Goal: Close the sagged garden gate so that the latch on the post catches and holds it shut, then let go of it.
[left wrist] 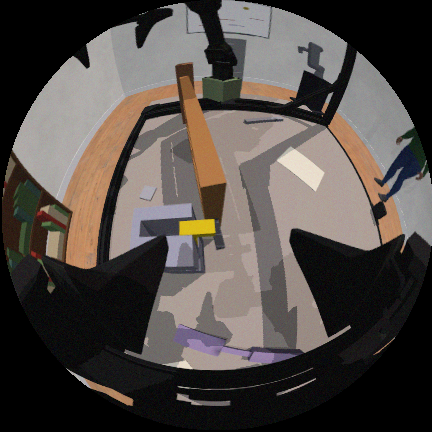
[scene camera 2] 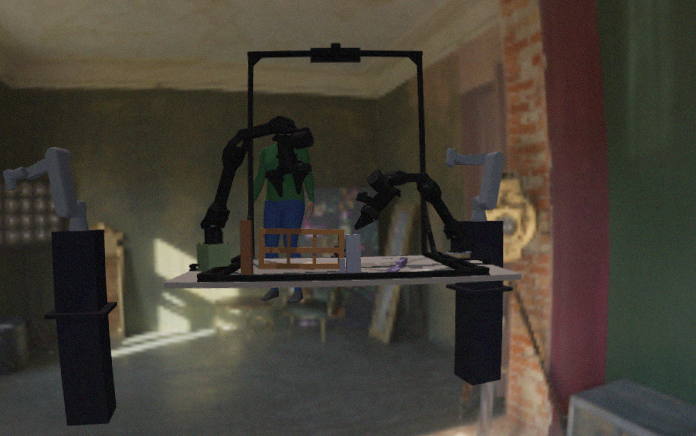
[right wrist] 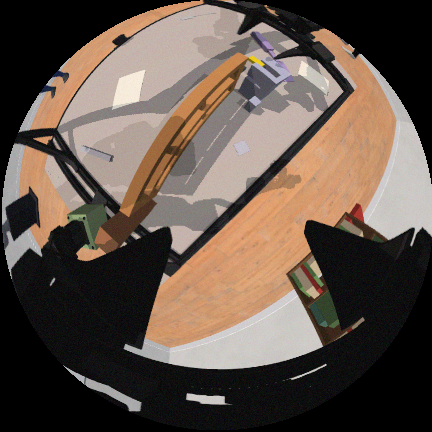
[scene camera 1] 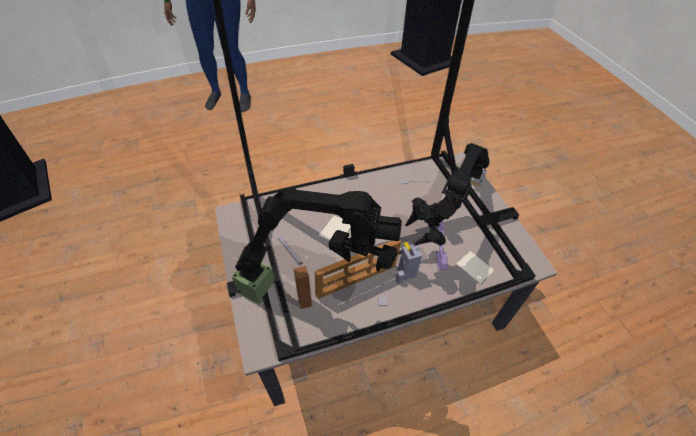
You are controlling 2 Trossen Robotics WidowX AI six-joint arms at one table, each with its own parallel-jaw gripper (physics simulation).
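Pixels of known places: left gripper, fingertip midpoint: [left wrist: 230,239] [scene camera 2: 355,228] [right wrist: 255,44] [scene camera 1: 410,234]; right gripper, fingertip midpoint: [left wrist: 114,55] [scene camera 2: 289,195] [right wrist: 240,230] [scene camera 1: 363,265]; left arm's base, link origin: [scene camera 2: 456,252] [scene camera 1: 474,172]; right arm's base, link origin: [left wrist: 221,77] [scene camera 2: 213,243] [right wrist: 79,231] [scene camera 1: 251,272].
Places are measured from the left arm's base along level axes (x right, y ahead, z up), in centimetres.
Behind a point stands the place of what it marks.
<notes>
The orange-brown gate [scene camera 1: 319,283] {x 31.4, y 88.4, z 8.8 cm} [scene camera 2: 261,249] {x 31.3, y 88.2, z 6.4 cm} [left wrist: 204,150] {x 16.0, y 65.2, z 13.2 cm} [right wrist: 159,145] {x 25.7, y 79.1, z 13.8 cm} stands upright between the brown post [scene camera 1: 303,288] {x 34.4, y 93.4, z 10.6 cm} [scene camera 2: 247,246] {x 33.7, y 92.7, z 7.7 cm} and the grey latch post [scene camera 1: 409,266] {x 7.5, y 66.4, z 6.3 cm} [scene camera 2: 353,254] {x 6.4, y 65.3, z 4.1 cm} [left wrist: 165,212] {x 10.0, y 64.2, z 11.2 cm}. Its free end is beside the latch post, near the yellow latch piece [scene camera 1: 408,246] {x 10.4, y 61.8, z 10.8 cm} [left wrist: 197,227] {x 11.0, y 61.4, z 10.8 cm} [right wrist: 256,61] {x 11.0, y 61.8, z 10.8 cm}. I cannot tell whether the latch has caught it. My left gripper [scene camera 1: 412,233] {x 11.4, y 58.6, z 13.3 cm} [scene camera 2: 358,211] [left wrist: 230,239] {x 11.4, y 58.6, z 13.3 cm} is open and empty, above and right of the latch post. My right gripper [scene camera 2: 290,194] {x 17.4, y 85.6, z 25.6 cm} [right wrist: 240,230] {x 17.4, y 85.6, z 25.6 cm} is open and empty, high above the gate.
A purple tool [scene camera 1: 442,258] {x -1.6, y 51.2, z -2.1 cm} [left wrist: 200,342] {x -1.6, y 51.7, z -2.1 cm} lies right of the latch post in scene camera 1. A small grey plate [scene camera 1: 382,301] {x 11.6, y 78.7, z -2.5 cm} [left wrist: 148,193] {x 11.6, y 78.1, z -2.5 cm} lies in front of the gate. A grey bar [scene camera 1: 290,251] {x 51.7, y 75.8, z -1.8 cm} and a cream sheet [left wrist: 301,167] {x 40.9, y 57.3, z -2.6 cm} lie behind it. A black frame edges the table.
</notes>
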